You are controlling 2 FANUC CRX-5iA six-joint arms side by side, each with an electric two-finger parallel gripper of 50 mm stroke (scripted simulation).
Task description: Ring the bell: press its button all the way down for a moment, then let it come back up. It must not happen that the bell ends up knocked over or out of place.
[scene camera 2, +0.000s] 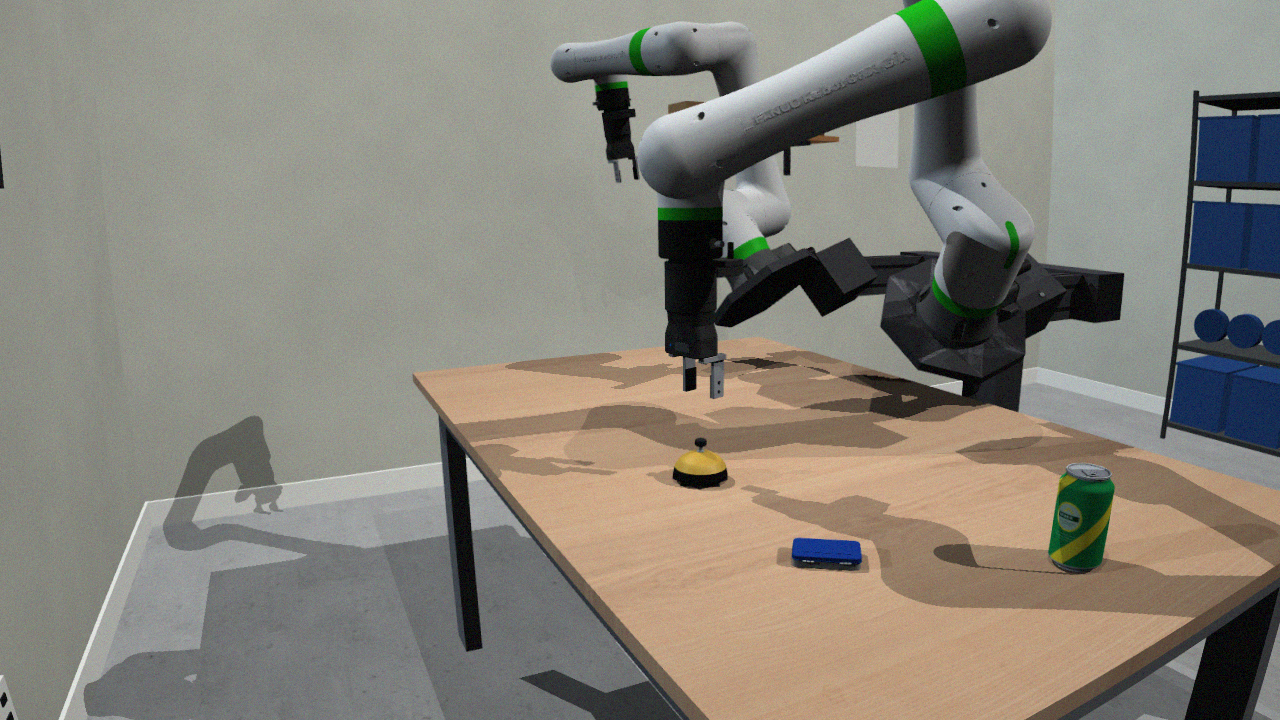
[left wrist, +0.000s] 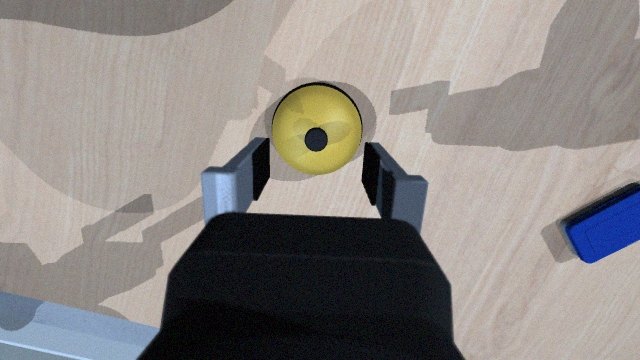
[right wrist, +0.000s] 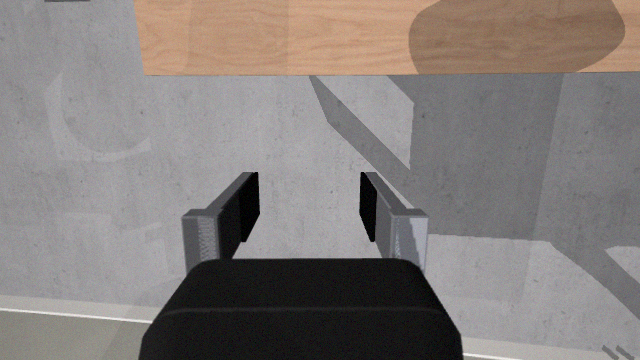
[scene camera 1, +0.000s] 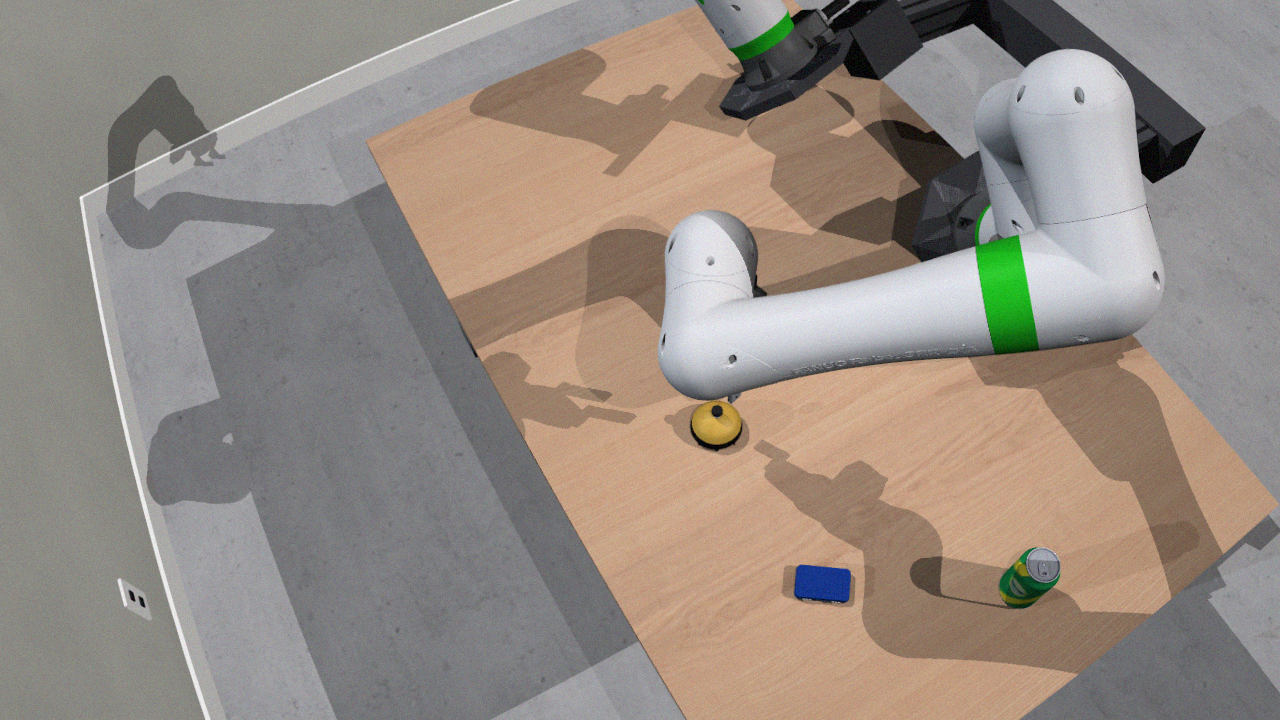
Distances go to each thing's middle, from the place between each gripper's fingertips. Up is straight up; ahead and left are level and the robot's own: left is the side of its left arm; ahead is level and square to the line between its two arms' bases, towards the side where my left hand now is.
I see the bell [scene camera 1: 716, 433] 12 cm below my left hand [scene camera 2: 703, 393]. Round my left hand: blue box [scene camera 2: 806, 552] 31 cm to the left, 14 cm below, 5 cm ahead.
Right now the bell is 98 cm to the left of my right hand [scene camera 2: 627, 180], 51 cm ahead of it and 45 cm below it. The rest, counted from my right hand: blue box: 129 cm to the left, 56 cm ahead, 48 cm below.
